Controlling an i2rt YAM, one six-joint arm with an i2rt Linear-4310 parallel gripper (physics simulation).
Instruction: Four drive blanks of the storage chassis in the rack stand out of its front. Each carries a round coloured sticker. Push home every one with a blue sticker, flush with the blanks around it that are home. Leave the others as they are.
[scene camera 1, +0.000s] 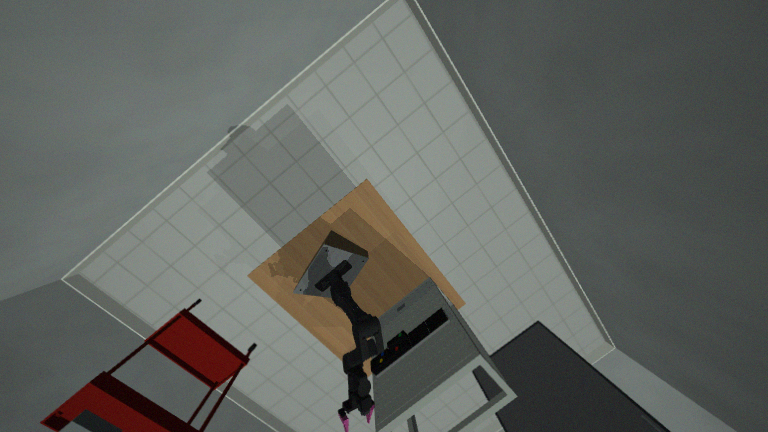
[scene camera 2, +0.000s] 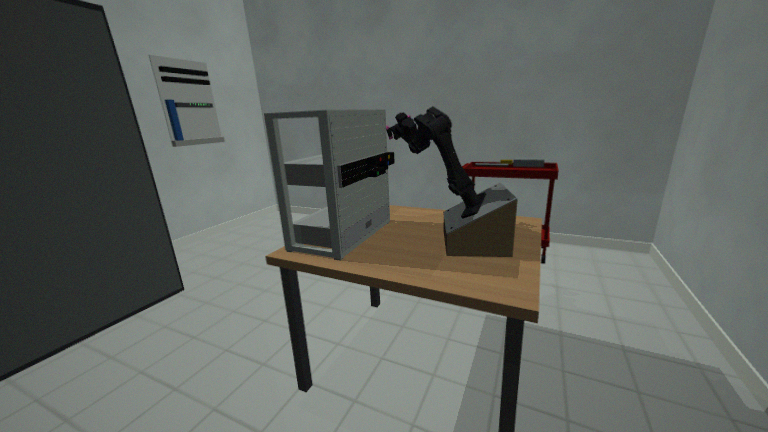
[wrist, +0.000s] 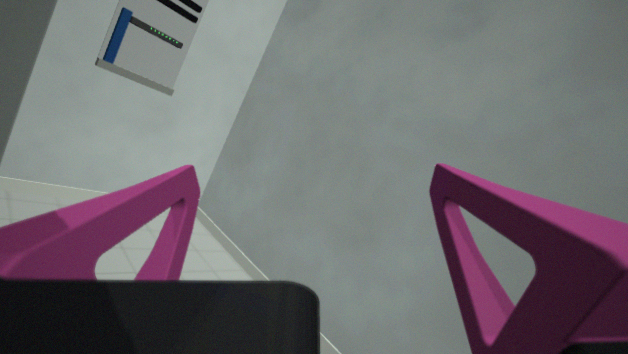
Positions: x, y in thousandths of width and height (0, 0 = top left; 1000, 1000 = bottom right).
In view: the gripper (wrist: 501, 501) and a grey rack (scene camera 2: 460, 330).
The grey rack also shows in scene camera 1 (scene camera 1: 576, 809).
